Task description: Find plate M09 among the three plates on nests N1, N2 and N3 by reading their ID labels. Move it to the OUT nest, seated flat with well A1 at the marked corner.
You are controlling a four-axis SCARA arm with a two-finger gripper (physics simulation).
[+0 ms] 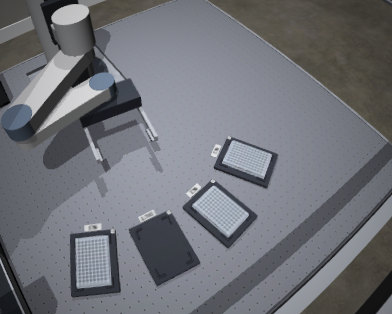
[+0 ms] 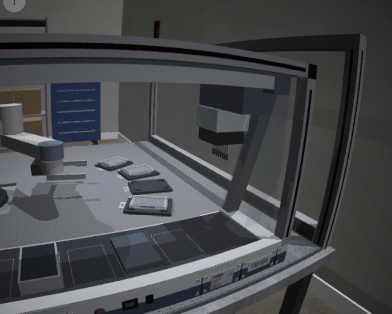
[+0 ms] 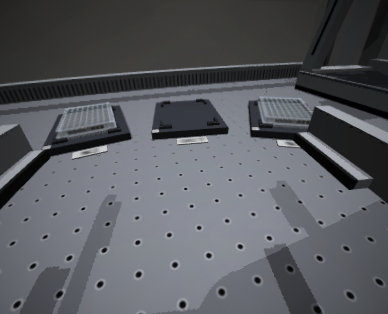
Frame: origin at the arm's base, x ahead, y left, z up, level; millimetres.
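Seen in the pictures: gripper, between the fingertips: (image 1: 127, 149) (image 2: 86, 168) (image 3: 174, 131).
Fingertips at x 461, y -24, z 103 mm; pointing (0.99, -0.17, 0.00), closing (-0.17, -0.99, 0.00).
Observation:
A point is followed by its place in that frame.
Three clear plates sit on dark nests: one plate (image 1: 247, 159) (image 2: 114, 162) on N1, one (image 1: 220, 211) @(y 88, x 723, z 33 mm) (image 2: 138, 170) (image 3: 87, 119) @(y 85, x 694, z 39 mm) on N2, and one (image 1: 93, 261) @(y -251, x 647, z 33 mm) (image 2: 149, 202) (image 3: 285, 110) @(y -241, x 628, z 38 mm) on N3. The OUT nest (image 1: 164, 248) @(y -86, x 717, z 25 mm) (image 2: 150, 186) (image 3: 187, 116) @(y -82, x 688, z 25 mm) between N2 and N3 is bare, with a pale mark (image 1: 169, 213) @(y -20, x 646, z 24 mm) (image 3: 155, 131) @(y -20, x 641, z 25 mm) at one corner. Small nest tags face the arm. No plate ID label is readable, so I cannot tell which plate is M09. My gripper (image 1: 126, 145) @(y -24, x 461, z 103 mm) (image 2: 85, 169) @(y -24, x 461, z 103 mm) (image 3: 174, 131) @(y -24, x 461, z 103 mm) is open and empty, above the table on the arm side of the nests, apart from every plate.
The arm (image 1: 70, 107) @(y -106, x 335, z 215 mm) (image 2: 25, 143) reaches in from its column side. A deck instrument (image 2: 95, 297) @(y -706, x 367, z 92 mm) with a raised front edge stands beyond N3. A pipetting head (image 2: 222, 118) hangs over its far end. A ribbed rail (image 3: 165, 80) @(y -85, x 1004, z 34 mm) runs behind the nests.

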